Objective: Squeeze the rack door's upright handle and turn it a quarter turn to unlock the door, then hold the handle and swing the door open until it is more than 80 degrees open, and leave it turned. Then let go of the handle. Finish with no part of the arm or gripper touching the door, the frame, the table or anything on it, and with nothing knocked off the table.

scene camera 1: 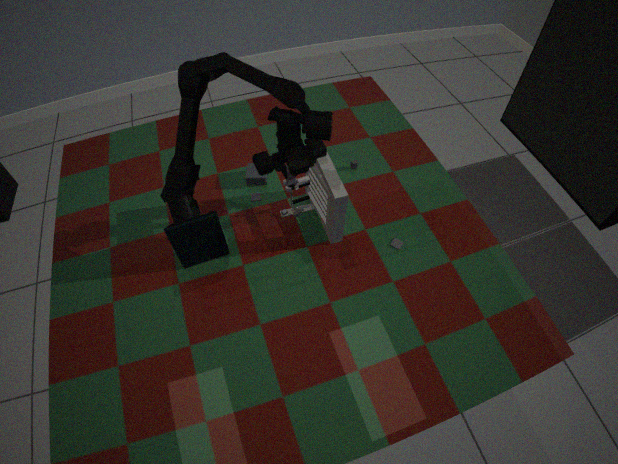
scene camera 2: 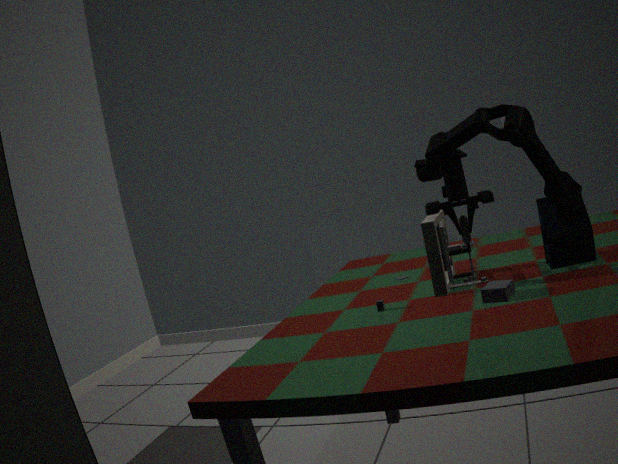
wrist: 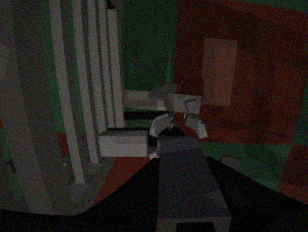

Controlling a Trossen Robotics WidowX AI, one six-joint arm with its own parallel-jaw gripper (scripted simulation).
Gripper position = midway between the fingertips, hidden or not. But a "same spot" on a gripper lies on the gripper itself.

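My gripper is there in scene camera 2 (465,233), and scene camera 1 and the wrist view show it too. On my gripper, (wrist: 244,197) and (scene camera 1: 286,170) are the same spot.
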